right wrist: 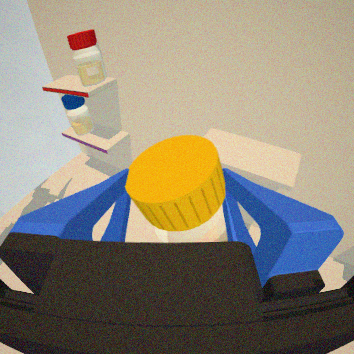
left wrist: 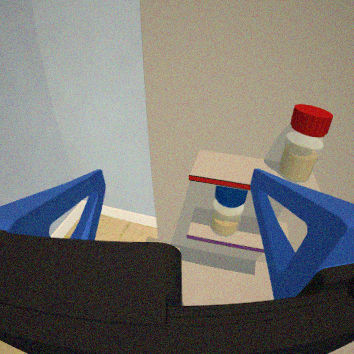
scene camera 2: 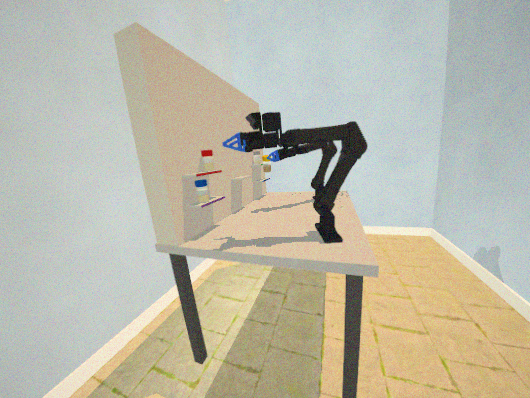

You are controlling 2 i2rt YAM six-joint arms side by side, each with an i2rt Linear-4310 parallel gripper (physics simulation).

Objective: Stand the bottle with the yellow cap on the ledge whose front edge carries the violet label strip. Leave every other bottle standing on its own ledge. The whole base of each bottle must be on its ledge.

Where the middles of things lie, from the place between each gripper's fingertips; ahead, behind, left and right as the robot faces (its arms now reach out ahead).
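The blue-capped bottle [left wrist: 227,207] has my left hand 180 mm short of it, 60 mm to the left of it and 190 mm above it. There is a block-like ledge [right wrist: 274,165] as well, and counted from my left hand it is 140 mm ahead, 490 mm to the right and 180 mm below.
From my right hand, the block-like ledge is 19 cm ahead, 2 cm to the right and 11 cm below. The blue-capped bottle, measured from my right hand too, is 23 cm ahead and 41 cm to the left, and it is 13 cm below.
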